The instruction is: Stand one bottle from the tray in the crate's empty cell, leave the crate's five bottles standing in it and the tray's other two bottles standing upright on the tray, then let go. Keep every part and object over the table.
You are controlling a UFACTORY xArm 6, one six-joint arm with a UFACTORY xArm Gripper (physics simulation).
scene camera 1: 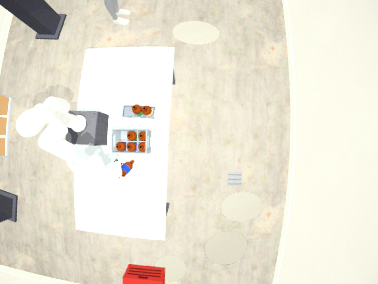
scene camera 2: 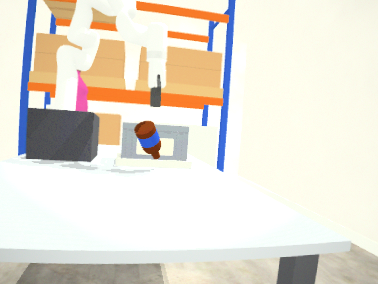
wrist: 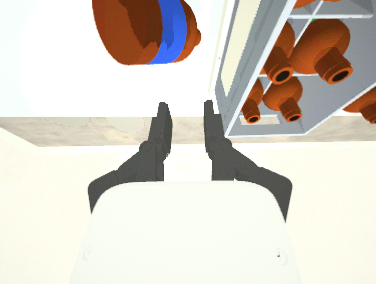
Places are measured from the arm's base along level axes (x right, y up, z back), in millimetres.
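Where they show: gripper, fingertip midpoint: [scene camera 1: 122, 166] [scene camera 2: 155, 107] [wrist: 186, 112]; arm's base, link origin: [scene camera 1: 79, 123] [scene camera 2: 64, 113].
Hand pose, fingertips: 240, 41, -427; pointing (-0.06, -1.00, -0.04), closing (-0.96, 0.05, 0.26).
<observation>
Things, the pixels of their centre, and the offset from my fingertips, as dx, dy, dz. "spot": a spot on its surface instead. Level surfaces: height alone.
- brown bottle with a blue band, body centre: [wrist: 167, 32] [scene camera 2: 150, 142] [scene camera 1: 127, 166] +21, -134, +7
- crate, body centre: [wrist: 289, 49] [scene camera 2: 152, 143] [scene camera 1: 132, 141] -180, -151, +8
- tray, surface spot: [scene camera 1: 128, 112] spot: -409, -234, +116
- white table, surface height: dy -239
A brown bottle with a blue band [scene camera 1: 127, 168] [scene camera 2: 148, 139] [wrist: 145, 30] is in the air, tilted with its neck pointing down, beside the crate [scene camera 1: 113, 141] [scene camera 2: 180, 145] [wrist: 262, 47]. My gripper [scene camera 1: 118, 168] [scene camera 2: 156, 104] [wrist: 186, 111] is partly open, with nothing between its fingers; the bottle is below it and apart from it. Five brown bottles stand in the crate, one of them [scene camera 1: 131, 146] [wrist: 325, 45] in a middle cell; the cell at the arm-side corner nearest the tray is empty. The tray [scene camera 1: 128, 112] holds two upright bottles [scene camera 1: 137, 109] [scene camera 1: 146, 110].
A dark block [scene camera 1: 100, 129] [scene camera 2: 62, 135] stands on the white table [scene camera 1: 120, 215] [scene camera 2: 175, 210] by the arm, on the crate's arm side. A shelf rack [scene camera 2: 227, 90] and a person's pink clothing [scene camera 2: 81, 97] show behind. A red box [scene camera 1: 144, 275] stands off the table.
</observation>
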